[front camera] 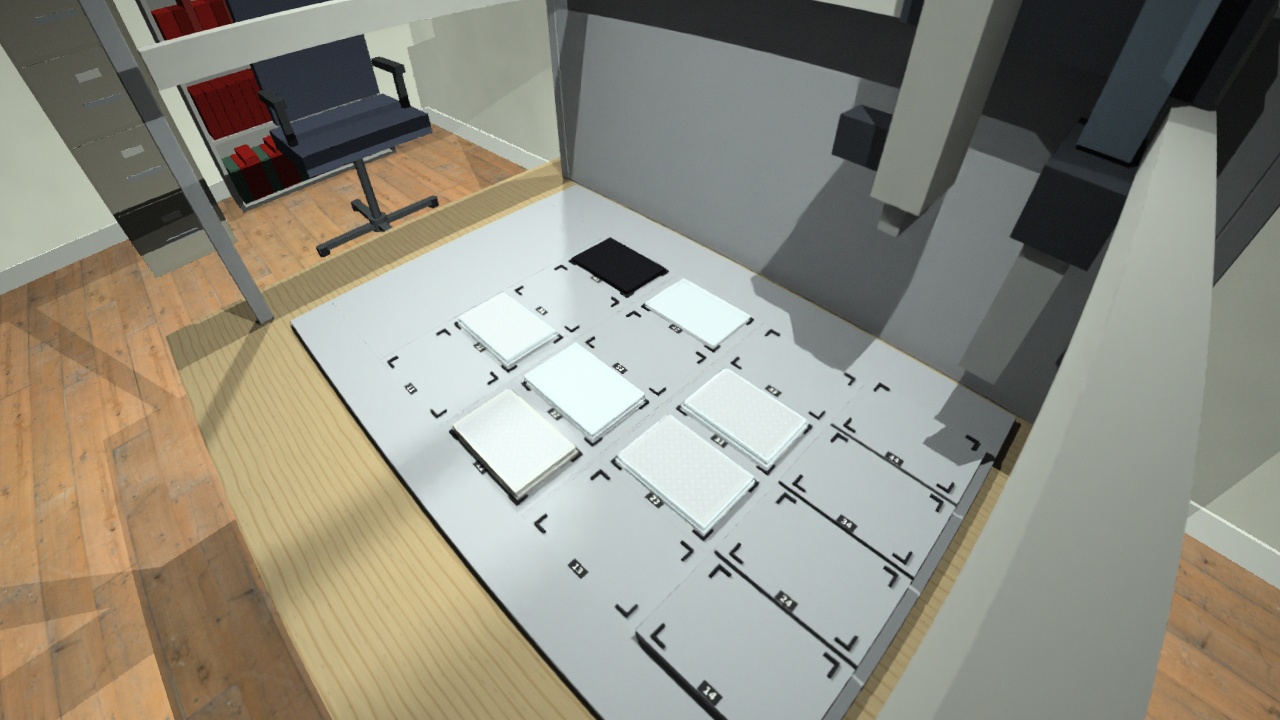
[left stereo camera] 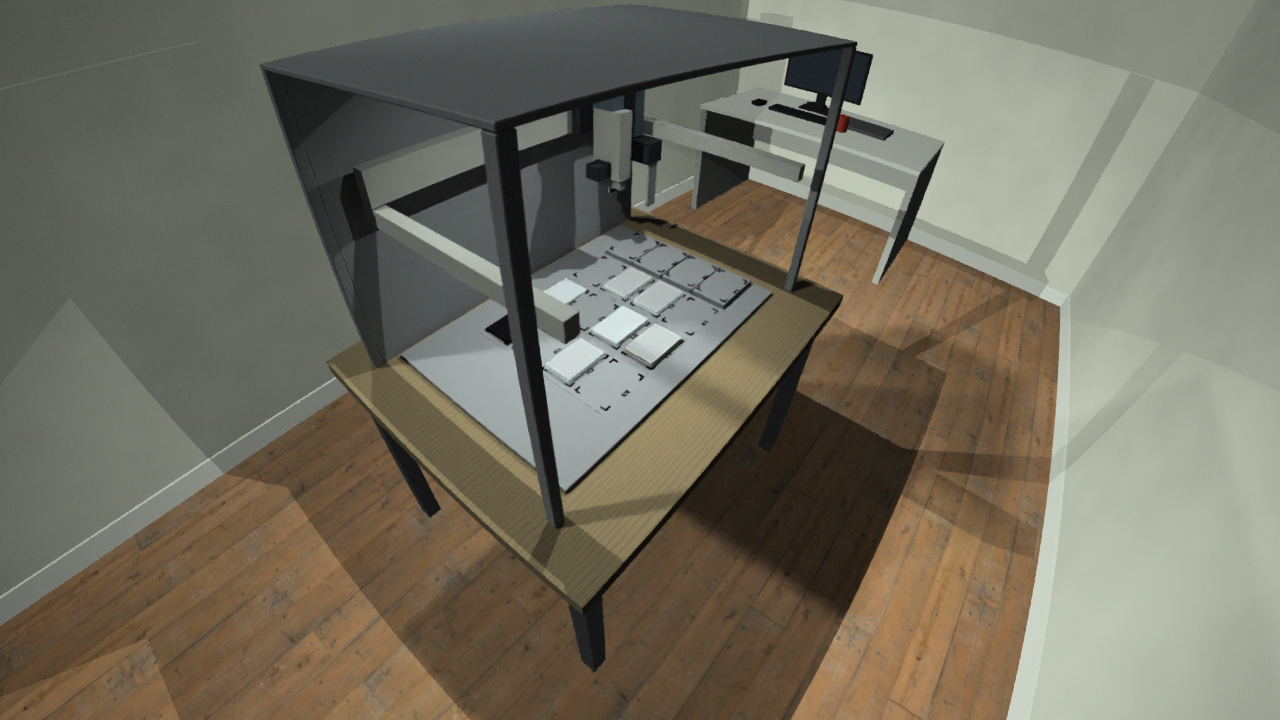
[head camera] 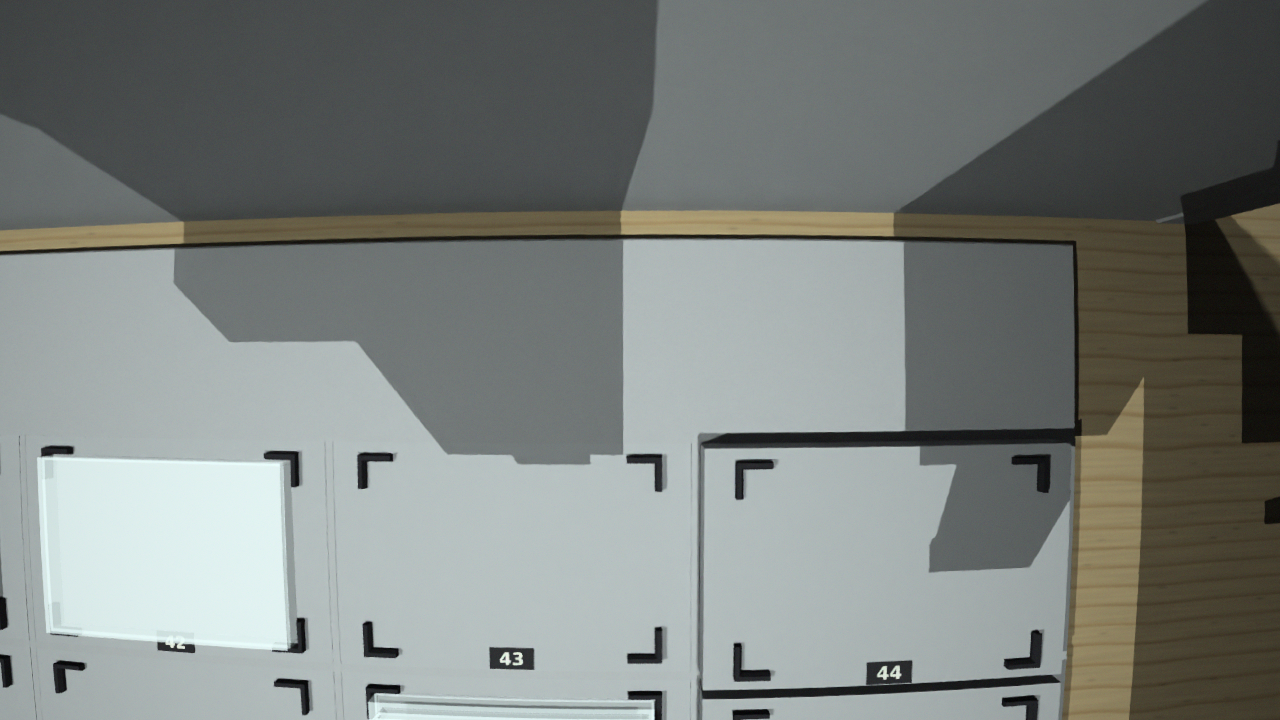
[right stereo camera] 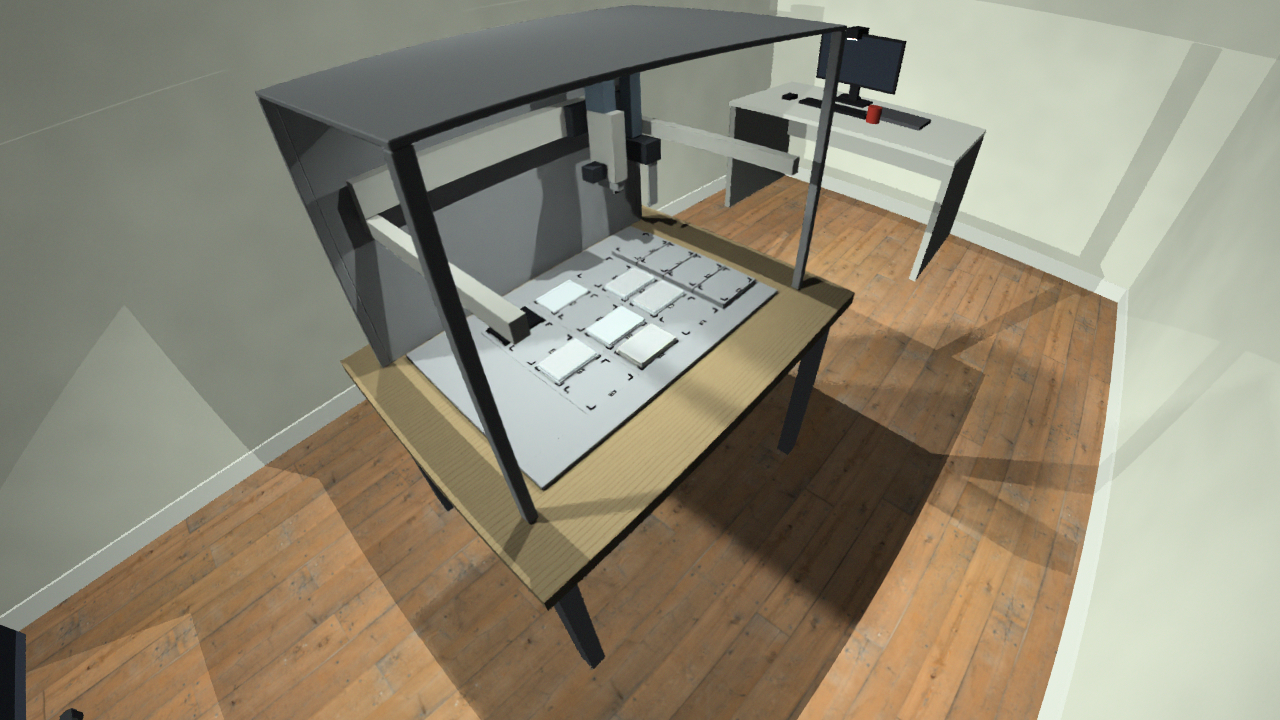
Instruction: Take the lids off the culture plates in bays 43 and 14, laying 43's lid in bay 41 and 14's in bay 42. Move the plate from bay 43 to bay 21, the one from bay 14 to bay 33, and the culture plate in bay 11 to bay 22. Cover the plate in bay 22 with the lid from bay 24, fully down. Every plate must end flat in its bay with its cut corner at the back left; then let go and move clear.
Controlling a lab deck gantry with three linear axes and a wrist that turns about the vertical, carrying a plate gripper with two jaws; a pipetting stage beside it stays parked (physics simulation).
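Places are measured from the robot's base along level axes (x right, y down, z ahead), in centimetres.
Where they show: gripper, between the fingertips: [front camera: 999, 335] [left stereo camera: 630, 197] [right stereo camera: 635, 197]; robot's base, origin of its link: [front camera: 390, 362] [left stereo camera: 605, 409] [right stereo camera: 591, 408].
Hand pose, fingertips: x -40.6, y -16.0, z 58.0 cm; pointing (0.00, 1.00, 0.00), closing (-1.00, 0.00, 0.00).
Each offset is from my fingertips to the top centre of the thing.
My plate gripper [front camera: 1024, 371] [left stereo camera: 651, 202] [right stereo camera: 651, 200] is open and empty, raised high near the back right; the beam partly hides it in the front view. A black lid {dx +4.2, dy +15.2, dz -51.6 cm} [front camera: 619, 265] [left stereo camera: 501, 329] lies in bay 41, a clear lid {dx +4.2, dy +15.2, dz -35.2 cm} [front camera: 698, 312] [head camera: 170, 550] in bay 42. Bay 21 holds a plate {dx +25.6, dy +14.5, dz -51.6 cm} [front camera: 507, 328] [left stereo camera: 575, 360] [right stereo camera: 567, 360]. Bay 33 holds a plate {dx +14.9, dy +14.5, dz -18.8 cm} [front camera: 745, 418] [head camera: 510, 710]. The plate in bay 22 is covered flat by a smooth clear lid {dx +25.6, dy +14.3, dz -35.2 cm} [front camera: 584, 389] [left stereo camera: 619, 325] [right stereo camera: 614, 325]. Bays 43, 14, 11 and 24 hold no plate. Cut corners are too small to tell.
A cream plate {dx +36.3, dy +14.5, dz -35.2 cm} [front camera: 515, 442] [left stereo camera: 652, 343] sits in bay 12 and another plate {dx +25.6, dy +14.5, dz -18.8 cm} [front camera: 686, 471] [left stereo camera: 657, 297] in bay 23. The pale pipetting stage [front camera: 939, 116] [left stereo camera: 612, 143] stands beside the gripper. Posts and side beams [front camera: 1109, 429] frame the deck, with a back wall behind.
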